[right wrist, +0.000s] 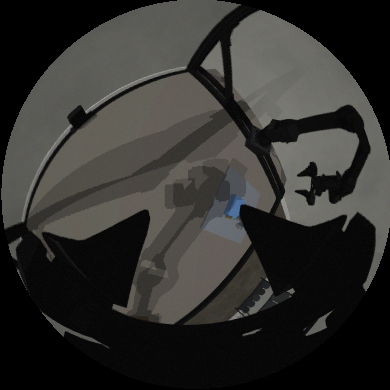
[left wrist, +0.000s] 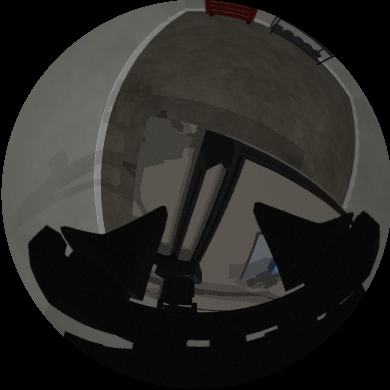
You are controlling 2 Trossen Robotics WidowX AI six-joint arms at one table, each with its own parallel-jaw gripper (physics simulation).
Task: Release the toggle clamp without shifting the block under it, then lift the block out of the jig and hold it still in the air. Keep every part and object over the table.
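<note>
A blue block sits on a pale blue-grey plate on the table, beside the right finger in the right wrist view. In the left wrist view the plate shows beside the right finger, with a sliver of the blue block. The clamp and jig details are too small and dark to tell. My left gripper is open and empty, high and apart from the block. My right gripper is open and empty, high above the table and apart from the block.
The table has a dark frame along its edges. A dark frame post rises at the table's edge. Arm shadows cross the table. A red cabinet and a dark shelf rack stand beyond the table.
</note>
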